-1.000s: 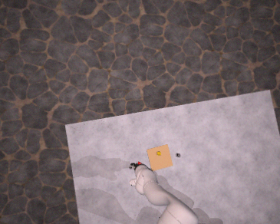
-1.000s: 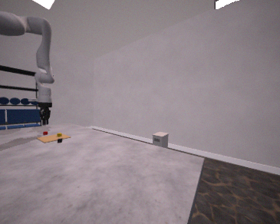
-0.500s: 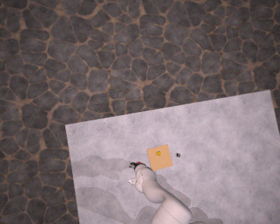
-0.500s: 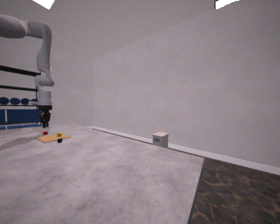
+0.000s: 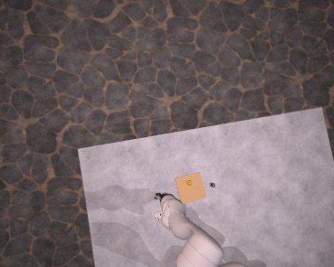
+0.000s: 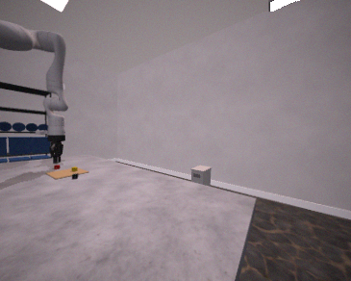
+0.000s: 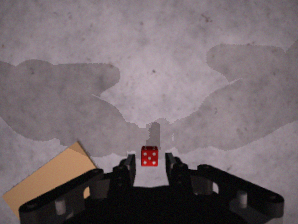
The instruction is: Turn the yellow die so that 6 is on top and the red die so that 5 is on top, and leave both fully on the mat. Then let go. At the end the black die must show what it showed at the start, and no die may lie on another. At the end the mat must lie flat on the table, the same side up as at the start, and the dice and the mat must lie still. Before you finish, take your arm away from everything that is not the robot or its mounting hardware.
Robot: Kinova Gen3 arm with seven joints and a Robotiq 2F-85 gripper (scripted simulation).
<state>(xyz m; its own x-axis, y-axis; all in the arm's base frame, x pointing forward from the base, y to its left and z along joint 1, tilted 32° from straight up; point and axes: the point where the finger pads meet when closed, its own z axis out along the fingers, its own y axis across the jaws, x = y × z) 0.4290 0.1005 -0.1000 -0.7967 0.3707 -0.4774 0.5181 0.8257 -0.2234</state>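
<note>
Right now the red die is 40 mm below my hand. Round my hand: tan mat (140 mm to the right, 50 mm below); yellow die (140 mm to the right, 40 mm below, 30 mm ahead); black die (260 mm to the right, 40 mm below, 10 mm behind).
</note>
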